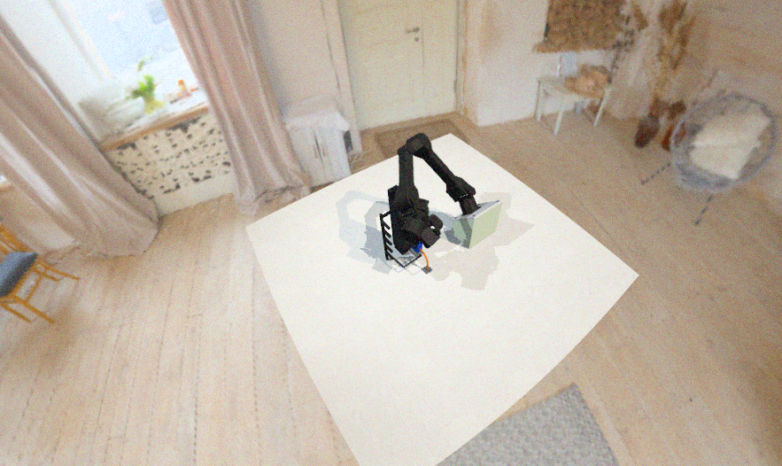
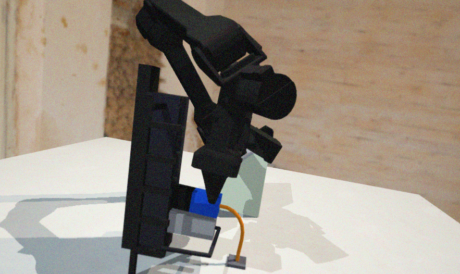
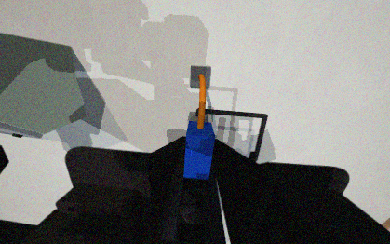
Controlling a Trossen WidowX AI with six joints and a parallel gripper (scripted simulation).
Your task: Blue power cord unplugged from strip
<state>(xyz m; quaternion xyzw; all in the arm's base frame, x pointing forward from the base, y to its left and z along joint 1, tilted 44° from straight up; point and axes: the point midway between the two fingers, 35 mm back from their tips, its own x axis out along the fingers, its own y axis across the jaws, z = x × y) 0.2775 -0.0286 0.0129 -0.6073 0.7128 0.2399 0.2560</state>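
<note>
Right now my gripper tip is 30 mm to the left of the blue plug.
</note>
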